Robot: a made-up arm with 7 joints.
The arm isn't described. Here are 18 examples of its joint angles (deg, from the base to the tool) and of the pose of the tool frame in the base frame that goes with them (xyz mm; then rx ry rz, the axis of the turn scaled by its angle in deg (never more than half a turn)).
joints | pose
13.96 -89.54 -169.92 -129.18 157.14 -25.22 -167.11 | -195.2 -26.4 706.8 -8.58 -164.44 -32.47
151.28 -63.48 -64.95 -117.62 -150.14 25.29 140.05 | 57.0 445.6 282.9 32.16 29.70 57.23
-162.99 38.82 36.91 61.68 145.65 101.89 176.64 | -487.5 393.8 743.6 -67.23 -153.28 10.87
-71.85 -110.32 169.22 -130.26 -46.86 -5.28 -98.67 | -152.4 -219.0 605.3 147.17 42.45 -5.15
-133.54 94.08 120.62 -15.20 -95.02 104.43 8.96 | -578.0 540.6 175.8 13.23 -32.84 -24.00
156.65 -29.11 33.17 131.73 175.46 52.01 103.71 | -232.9 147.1 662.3 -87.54 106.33 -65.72
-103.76 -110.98 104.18 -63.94 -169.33 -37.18 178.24 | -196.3 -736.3 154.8 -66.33 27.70 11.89
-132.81 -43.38 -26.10 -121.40 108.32 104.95 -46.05 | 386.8 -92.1 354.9 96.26 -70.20 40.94
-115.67 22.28 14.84 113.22 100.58 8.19 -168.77 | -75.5 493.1 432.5 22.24 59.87 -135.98
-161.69 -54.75 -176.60 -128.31 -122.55 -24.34 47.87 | -67.1 9.8 744.6 108.32 76.13 64.85
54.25 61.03 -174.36 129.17 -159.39 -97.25 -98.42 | 59.4 16.1 620.4 18.58 -9.19 18.55
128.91 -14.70 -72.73 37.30 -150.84 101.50 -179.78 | 230.1 34.2 1102.9 89.20 -53.05 45.07
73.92 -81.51 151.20 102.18 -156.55 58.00 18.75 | -348.4 389.9 31.8 86.25 -17.14 116.12
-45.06 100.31 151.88 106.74 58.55 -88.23 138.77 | 469.8 136.5 576.6 -74.43 -29.36 87.60
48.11 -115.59 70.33 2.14 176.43 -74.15 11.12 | -594.1 512.1 -12.9 48.12 101.31 61.13
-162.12 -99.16 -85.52 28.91 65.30 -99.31 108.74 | 692.0 -375.0 167.9 19.11 -13.49 61.56
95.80 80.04 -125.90 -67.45 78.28 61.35 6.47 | -337.8 -635.7 155.4 -32.42 -4.91 14.35
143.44 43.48 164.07 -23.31 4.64 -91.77 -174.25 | -512.9 -455.9 748.4 -14.33 19.20 50.06
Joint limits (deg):
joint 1: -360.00..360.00
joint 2: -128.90..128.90
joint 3: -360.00..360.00
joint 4: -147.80..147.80
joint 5: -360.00..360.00
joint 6: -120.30..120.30
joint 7: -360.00..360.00
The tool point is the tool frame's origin. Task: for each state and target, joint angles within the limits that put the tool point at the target. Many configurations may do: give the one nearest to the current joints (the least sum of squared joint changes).
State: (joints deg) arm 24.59 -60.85 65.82 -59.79 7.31 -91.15 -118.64
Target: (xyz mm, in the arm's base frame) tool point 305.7 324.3 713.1
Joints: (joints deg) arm 73.20 -31.68 91.27 -80.54 11.30 -86.50 -118.64
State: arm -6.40 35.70 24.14 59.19 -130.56 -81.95 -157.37
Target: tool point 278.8 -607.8 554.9
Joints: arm 37.72 46.46 38.92 64.31 -129.23 -77.38 -157.37
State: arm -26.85 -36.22 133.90 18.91 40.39 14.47 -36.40
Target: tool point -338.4 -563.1 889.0
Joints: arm -39.41 -33.40 129.30 37.88 39.46 17.87 -36.40
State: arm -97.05 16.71 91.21 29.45 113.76 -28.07 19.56
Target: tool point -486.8 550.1 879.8
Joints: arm -133.52 53.90 90.73 1.42 113.20 -8.00 19.56
